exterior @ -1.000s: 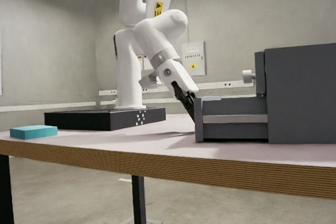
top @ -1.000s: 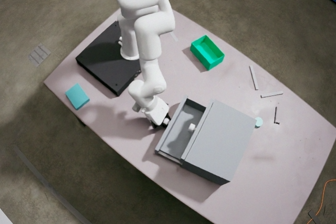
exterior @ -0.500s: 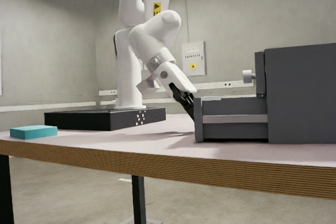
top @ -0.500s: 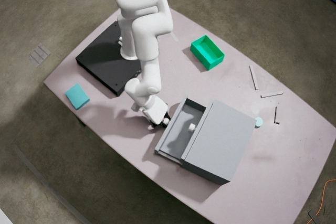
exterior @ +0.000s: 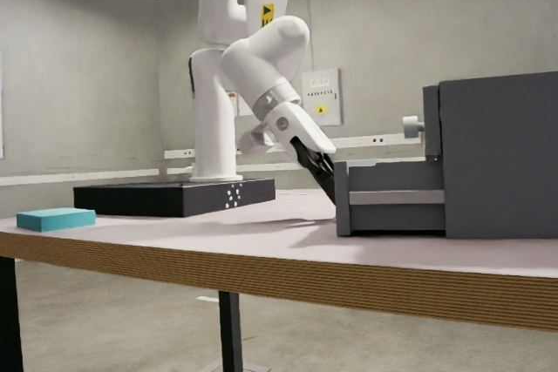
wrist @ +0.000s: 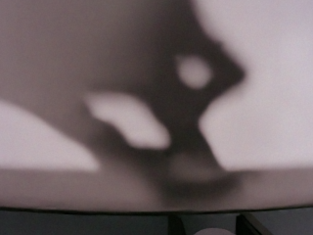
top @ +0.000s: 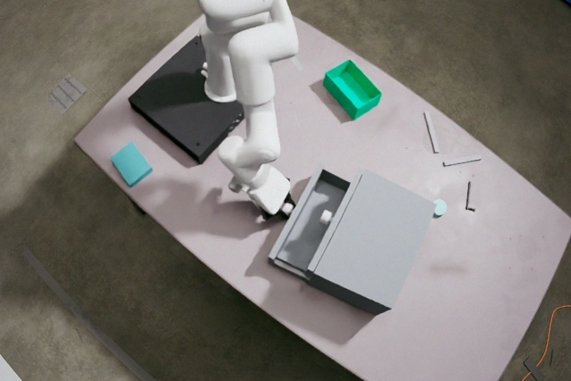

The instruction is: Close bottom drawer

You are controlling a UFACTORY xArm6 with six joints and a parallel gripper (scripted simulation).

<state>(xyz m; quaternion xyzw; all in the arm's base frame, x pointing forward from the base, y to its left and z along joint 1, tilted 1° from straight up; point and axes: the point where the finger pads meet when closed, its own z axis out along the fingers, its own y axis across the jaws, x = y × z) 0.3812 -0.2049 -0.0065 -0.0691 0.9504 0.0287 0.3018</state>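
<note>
Now: hand 130 mm short of the bottom drawer, 20 mm to the right of it and 20 mm above it. Round my hand: grey cabinet: 190 mm ahead, 30 mm to the left, 30 mm above; then green bin: 60 mm behind, 450 mm to the left, 30 mm below; then small teal disc: 370 mm ahead, 280 mm to the left, 40 mm below.
</note>
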